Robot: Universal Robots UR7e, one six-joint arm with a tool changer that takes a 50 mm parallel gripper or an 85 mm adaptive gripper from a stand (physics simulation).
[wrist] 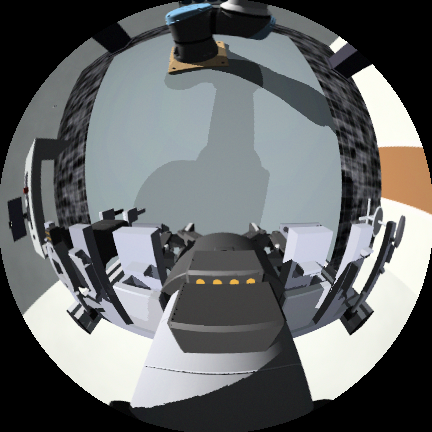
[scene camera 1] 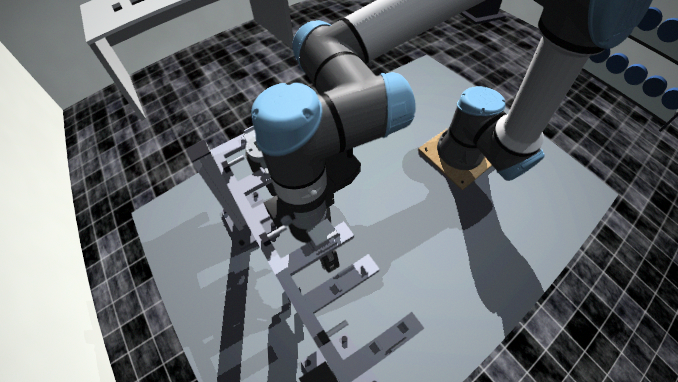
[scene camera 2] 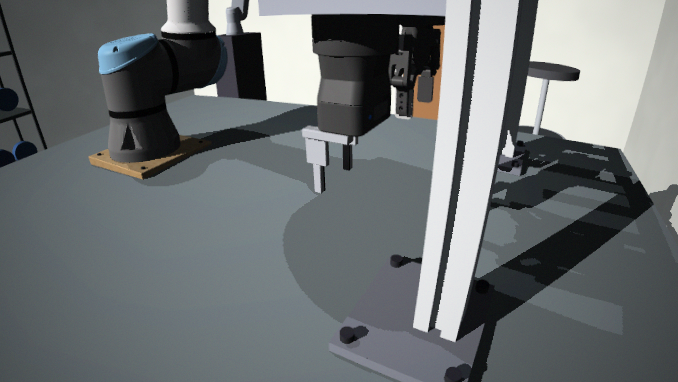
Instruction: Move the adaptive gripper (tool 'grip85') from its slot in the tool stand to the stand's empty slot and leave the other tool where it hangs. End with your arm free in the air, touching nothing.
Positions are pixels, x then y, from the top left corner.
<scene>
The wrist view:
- parallel gripper: 69, 268
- tool stand: 307, 244
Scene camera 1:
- adaptive gripper: 322, 230
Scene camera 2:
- parallel gripper: 354, 96
</scene>
